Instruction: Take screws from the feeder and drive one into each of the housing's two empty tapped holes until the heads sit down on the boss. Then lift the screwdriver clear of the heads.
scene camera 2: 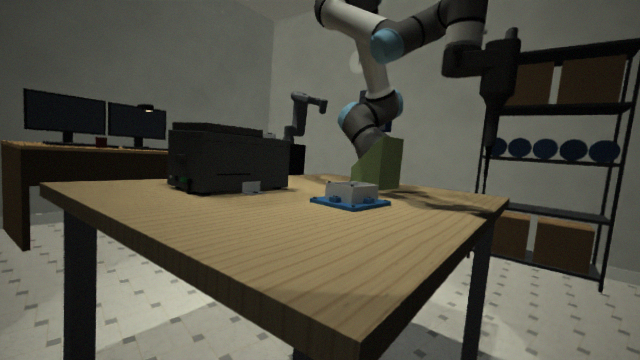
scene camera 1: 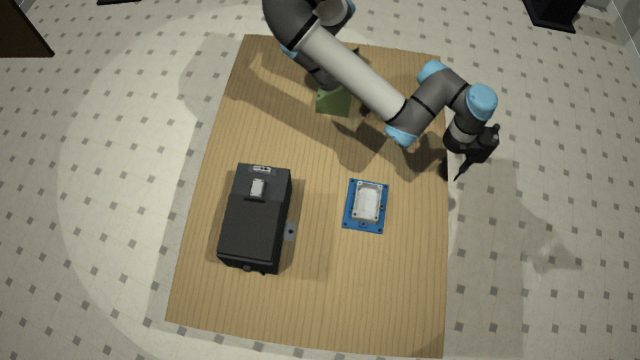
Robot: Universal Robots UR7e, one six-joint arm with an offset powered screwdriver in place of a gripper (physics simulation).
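Scene camera 1 lets me see a blue fixture plate (scene camera 1: 354, 225).
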